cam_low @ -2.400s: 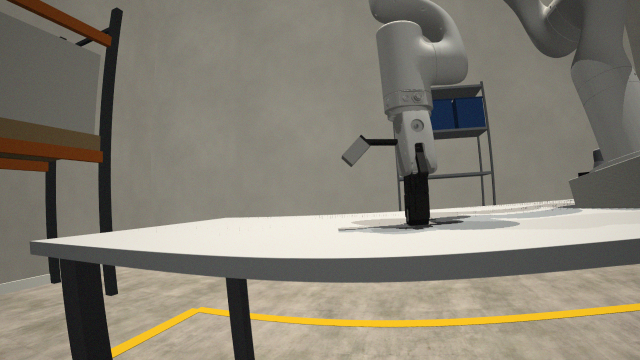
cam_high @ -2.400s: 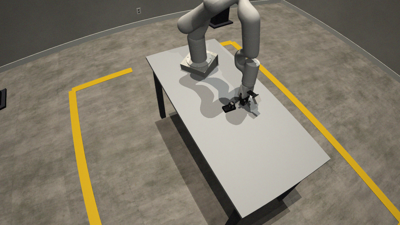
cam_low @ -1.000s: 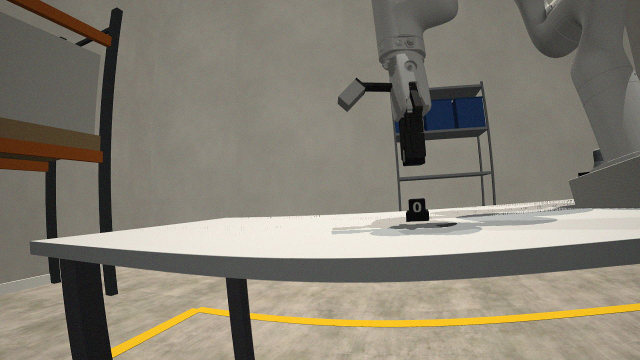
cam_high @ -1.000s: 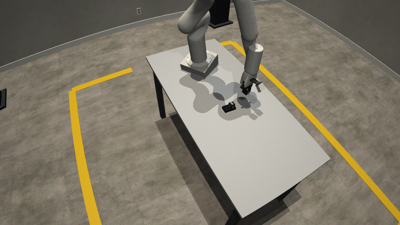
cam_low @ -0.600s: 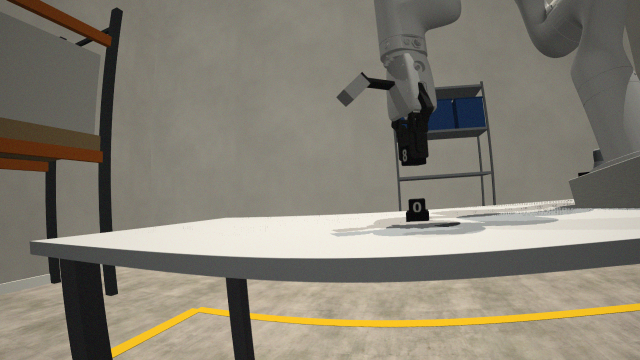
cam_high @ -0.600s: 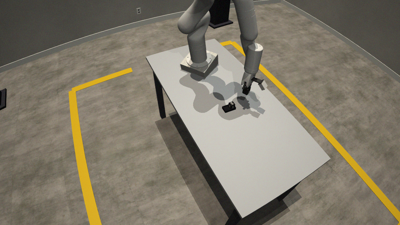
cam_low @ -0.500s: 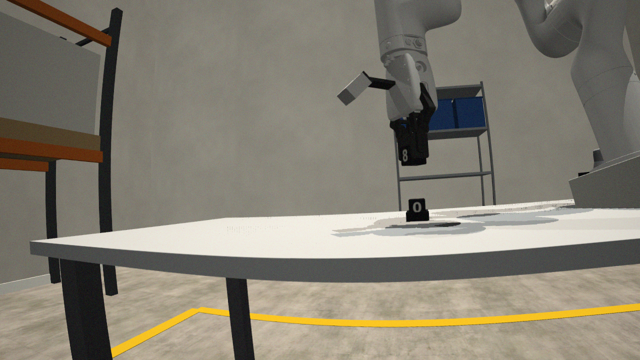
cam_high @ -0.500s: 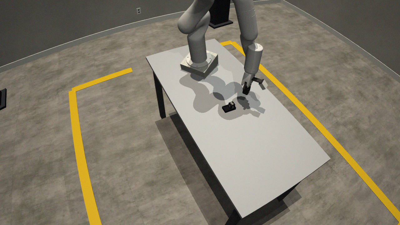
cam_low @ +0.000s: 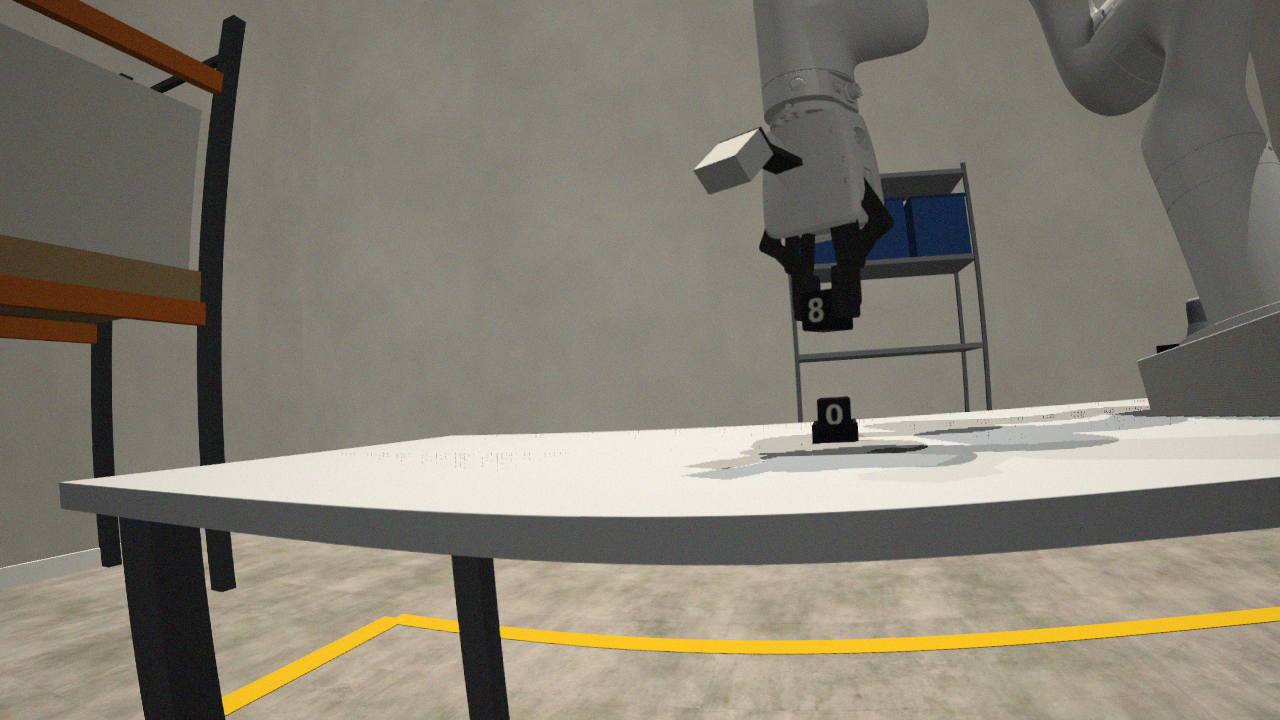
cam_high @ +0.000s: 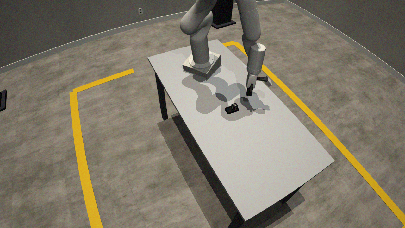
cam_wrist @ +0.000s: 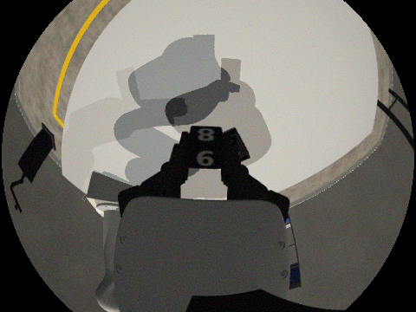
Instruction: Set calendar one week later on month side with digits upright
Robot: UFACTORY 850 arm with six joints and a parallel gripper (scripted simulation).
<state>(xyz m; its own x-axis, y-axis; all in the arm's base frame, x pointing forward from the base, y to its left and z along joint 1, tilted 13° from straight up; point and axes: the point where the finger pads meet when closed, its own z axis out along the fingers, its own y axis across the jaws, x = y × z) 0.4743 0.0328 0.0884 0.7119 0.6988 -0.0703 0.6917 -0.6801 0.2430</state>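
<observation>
The black cube is 1 cm below my hand. Also, from my hand: black tray: 2 cm behind, 11 cm to the right, 12 cm below.
</observation>
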